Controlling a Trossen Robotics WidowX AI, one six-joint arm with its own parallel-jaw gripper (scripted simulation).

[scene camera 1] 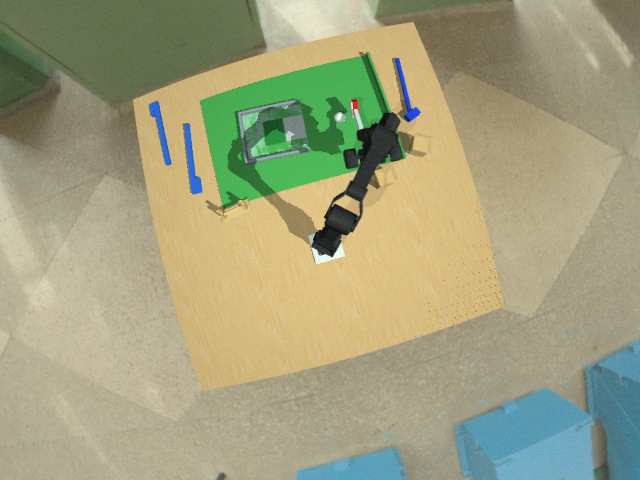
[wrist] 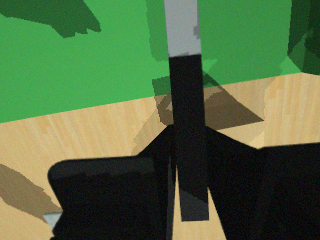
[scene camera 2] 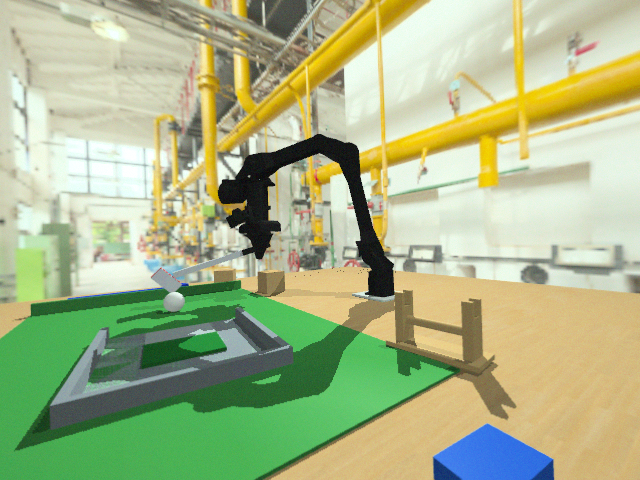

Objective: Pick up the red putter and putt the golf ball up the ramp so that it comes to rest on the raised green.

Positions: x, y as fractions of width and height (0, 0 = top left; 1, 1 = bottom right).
Labels:
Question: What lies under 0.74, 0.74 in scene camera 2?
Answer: A wooden rack.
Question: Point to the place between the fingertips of the gripper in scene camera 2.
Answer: At 0.41, 0.54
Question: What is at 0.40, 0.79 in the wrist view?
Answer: The gripper.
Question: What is the gripper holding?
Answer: A red putter.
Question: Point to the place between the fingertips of the gripper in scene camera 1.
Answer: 0.58, 0.34

